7 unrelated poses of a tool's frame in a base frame.
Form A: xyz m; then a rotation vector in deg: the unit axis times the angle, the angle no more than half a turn.
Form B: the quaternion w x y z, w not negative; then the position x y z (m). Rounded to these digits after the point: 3 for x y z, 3 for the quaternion.
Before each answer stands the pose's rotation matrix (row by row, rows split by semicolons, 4 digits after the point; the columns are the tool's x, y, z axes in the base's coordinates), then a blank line. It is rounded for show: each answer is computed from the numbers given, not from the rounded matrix.
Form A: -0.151, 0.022, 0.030, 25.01, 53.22, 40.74
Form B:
0.4002 -0.3625 0.8417; 0.7179 0.6949 -0.0421; -0.5696 0.6211 0.5383

0.811, 0.204, 0.435, 0.333, -0.151, 0.022, 0.030
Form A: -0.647, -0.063, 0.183, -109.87, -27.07, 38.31
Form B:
0.7700 0.0317 -0.6373; 0.5901 -0.4153 0.6923; -0.2427 -0.9091 -0.3385

0.504, -0.794, -0.196, 0.277, -0.647, -0.063, 0.183
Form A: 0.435, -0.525, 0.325, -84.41, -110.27, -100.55
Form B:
-0.5068 0.7170 0.4786; 0.5426 -0.1662 0.8234; 0.6699 0.6770 -0.3048

0.075, -0.491, -0.641, -0.585, 0.435, -0.525, 0.325
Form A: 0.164, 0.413, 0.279, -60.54, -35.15, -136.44
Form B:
-0.5986 0.5704 0.5624; -0.2277 -0.7943 0.5633; 0.7680 0.2091 0.6054

0.230, -0.384, -0.223, -0.866, 0.164, 0.413, 0.279
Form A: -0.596, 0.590, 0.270, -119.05, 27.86, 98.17
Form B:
0.1872 -0.5055 -0.8423; -0.0123 -0.8586 0.5126; -0.9823 -0.0856 -0.1669

0.201, -0.744, 0.174, 0.613, -0.596, 0.590, 0.270
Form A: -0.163, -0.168, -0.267, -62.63, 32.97, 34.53
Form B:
0.7042 -0.6980 0.1299; 0.1620 0.3361 0.9278; -0.6913 -0.6322 0.3498

0.773, -0.505, 0.266, 0.278, -0.163, -0.168, -0.267
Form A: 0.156, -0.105, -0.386, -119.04, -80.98, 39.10
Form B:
0.3246 0.6709 -0.6668; 0.9393 -0.3112 0.1443; -0.1107 -0.6732 -0.7312

0.266, -0.769, -0.523, 0.253, 0.156, -0.105, -0.386
